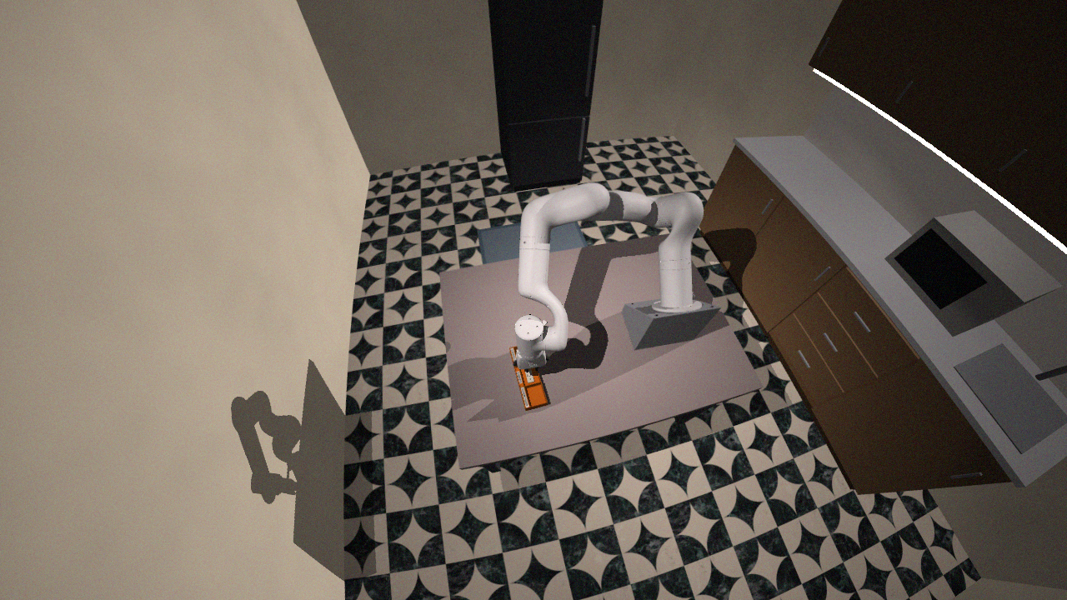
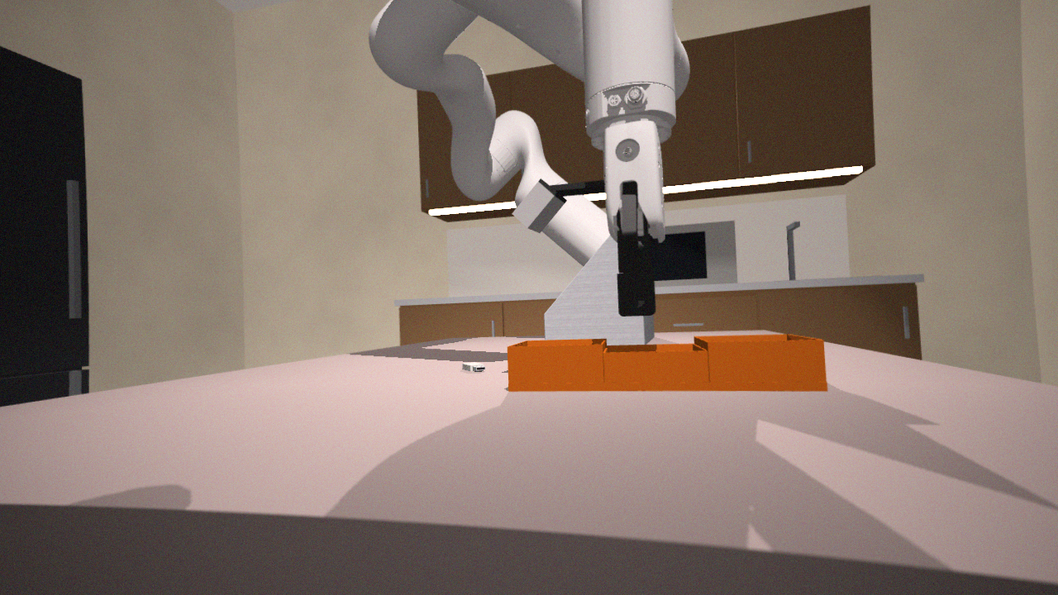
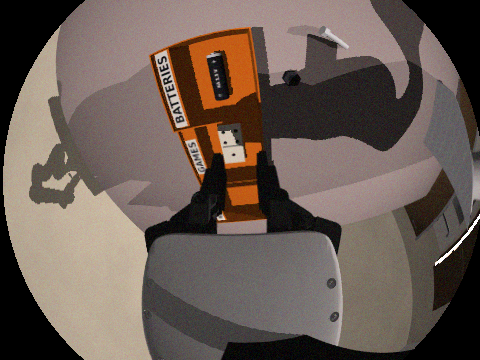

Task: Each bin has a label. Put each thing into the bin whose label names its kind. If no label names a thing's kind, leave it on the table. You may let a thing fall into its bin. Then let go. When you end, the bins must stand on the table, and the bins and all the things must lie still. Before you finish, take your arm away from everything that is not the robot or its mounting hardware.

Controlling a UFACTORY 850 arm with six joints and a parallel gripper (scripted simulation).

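The black nut is 6 cm behind my hand, 6 cm to the right of it and 8 cm below it. The rest, counted from my hand: black battery: 1 cm ahead, 7 cm to the right, 7 cm below; joined orange bins: 2 cm ahead, 1 cm to the left, 6 cm below; white domino: 1 cm ahead, 1 cm to the left, 7 cm below.
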